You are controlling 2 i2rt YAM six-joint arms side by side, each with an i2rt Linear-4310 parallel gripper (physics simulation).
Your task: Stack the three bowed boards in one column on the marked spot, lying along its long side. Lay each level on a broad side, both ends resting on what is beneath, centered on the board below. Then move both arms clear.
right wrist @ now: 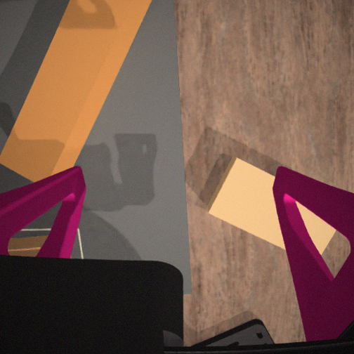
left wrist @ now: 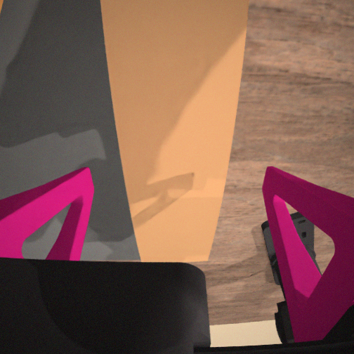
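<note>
My left gripper [left wrist: 177, 177] is open, with its pink fingers wide apart on either side of the end of a light orange bowed board [left wrist: 175, 100], which lies broad side up below and ahead of them. My right gripper [right wrist: 178, 177] is open and empty above the edge of the grey mat [right wrist: 150, 100] [left wrist: 75, 85]. An orange board [right wrist: 75, 90] lies slanted on the mat in the right wrist view. A thin white outline [right wrist: 80, 243] shows at the lower left there, with part of a brown piece [right wrist: 26, 245] inside it. The rest is hidden by my gripper.
A cream block [right wrist: 250, 200] is on the wooden table [right wrist: 250, 75] [left wrist: 300, 100], partly behind the right finger. Dark arm parts [right wrist: 240, 336] [left wrist: 270, 240] show near the bottom. A pale strip [left wrist: 242, 334] shows at the bottom of the left wrist view.
</note>
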